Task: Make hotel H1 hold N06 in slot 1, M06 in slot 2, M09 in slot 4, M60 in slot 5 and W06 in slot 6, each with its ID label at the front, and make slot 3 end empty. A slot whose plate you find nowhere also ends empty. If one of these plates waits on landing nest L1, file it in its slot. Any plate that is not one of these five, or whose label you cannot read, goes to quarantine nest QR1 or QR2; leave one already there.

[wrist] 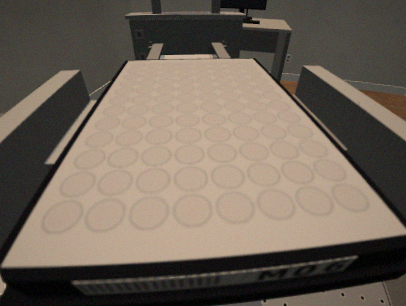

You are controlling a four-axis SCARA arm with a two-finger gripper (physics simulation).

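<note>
Plate M06 (190, 170) fills the middle of the wrist view, a pale lid with rows of circles over a dark base. Its ID label (215, 280) is on the edge nearest the camera and reads M06. My gripper (195, 86) is shut on this plate, with one finger along its left side and one along its right. The plate looks level. Beyond its far edge stands a grey hotel-like structure (187, 35) with two pale ledges reaching toward the plate; its number tag is too small to read. What lies under the plate is hidden.
A desk (272, 25) with a dark monitor (243, 4) stands behind at the right. A pale flat surface shows low between the two ledges, partly hidden by the plate. A perforated deck (345, 297) shows at the bottom right. Wooden floor (372, 102) shows at the right.
</note>
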